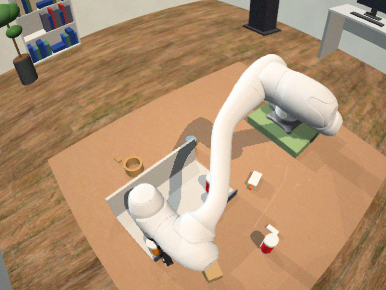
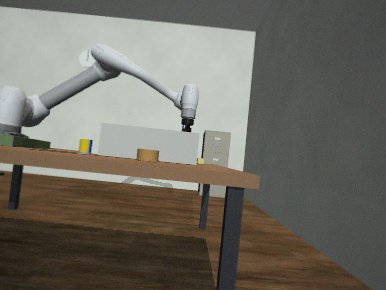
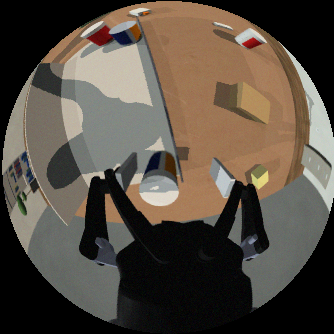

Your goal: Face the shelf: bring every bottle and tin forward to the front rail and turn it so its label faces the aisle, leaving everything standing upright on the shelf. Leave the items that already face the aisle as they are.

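Places are measured from the arm's base along level axes (x ahead, y left, z up), in metres.
Pixels of known places: gripper, fingertip midpoint: (image 3: 174, 162); arm's base at its link origin: (image 1: 285, 119).
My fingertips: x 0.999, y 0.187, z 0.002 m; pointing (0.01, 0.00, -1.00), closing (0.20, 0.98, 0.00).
Observation:
Ahead of a thing's pixels: the offset from my fingertips to its top centre. "pt": to the spot under its first point. Level surfaces: height alone.
The shelf has a pale floor {dz -0.042 m} (image 3: 125, 75), an upright back panel (image 1: 155, 177) (image 2: 150, 142) and a dark front rail (image 3: 161, 102) (image 1: 232, 196). A white-topped blue-and-orange tin {dz +0.054, dx +0.015, dy -0.026 m} (image 3: 160, 172) (image 1: 153, 248) stands by the rail at the near end, its orange side towards the rail. My gripper (image 3: 174, 162) (image 2: 187, 128) is open, with this tin between its spread fingers, nearer the left one and not gripped. At the far end a second blue-and-orange tin {pt dz +0.011, dx -0.283, dy -0.049 m} (image 3: 126, 33) stands by the rail, orange side towards it. A red-and-white tin (image 3: 98, 34) (image 1: 208, 186) stands beside it, farther from the rail.
Outside the rail are a tan block {dz -0.005, dx -0.106, dy +0.182 m} (image 3: 252, 102) (image 1: 212, 271), a yellow cube {dz -0.017, dx +0.096, dy +0.253 m} (image 3: 260, 176), a red-and-white tin {dz +0.044, dx -0.348, dy +0.259 m} (image 1: 269, 244) (image 3: 250, 38), a white piece {dz -0.043, dx -0.428, dy +0.217 m} (image 1: 272, 230) and a white-and-orange item {dz -0.027, dx -0.547, dy -0.027 m} (image 1: 254, 179). Behind the panel are a wooden ring {dz -0.005, dx -0.141, dy -0.459 m} (image 1: 133, 173) and a yellow-and-blue tin {dz +0.015, dx -0.451, dy -0.392 m} (image 2: 85, 146).

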